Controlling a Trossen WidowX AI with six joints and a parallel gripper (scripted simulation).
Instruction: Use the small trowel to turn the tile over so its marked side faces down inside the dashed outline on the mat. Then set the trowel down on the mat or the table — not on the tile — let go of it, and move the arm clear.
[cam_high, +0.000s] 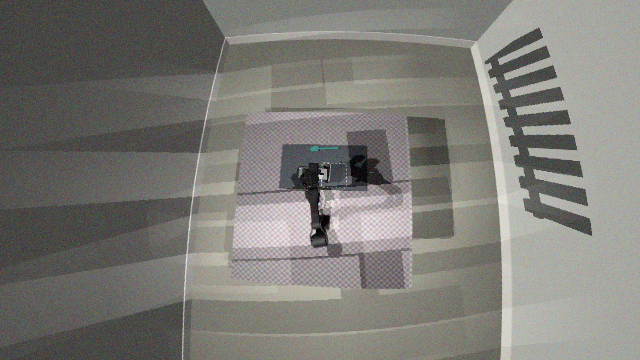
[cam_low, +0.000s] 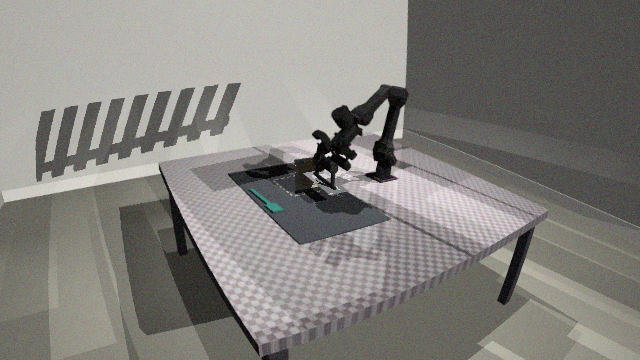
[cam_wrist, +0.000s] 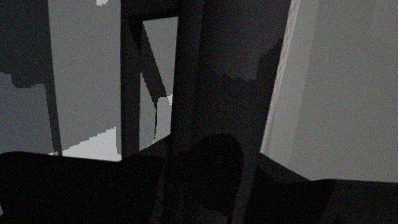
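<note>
Now: gripper tip 9 cm to the left of the tile, 5 cm above it and 4 cm past it. The rest, counted from my gripper tip: dark mat (13 cm below, 6 cm to the right, 3 cm ahead); slim teal tool (17 cm ahead, 11 cm below, 6 cm to the right).
</note>
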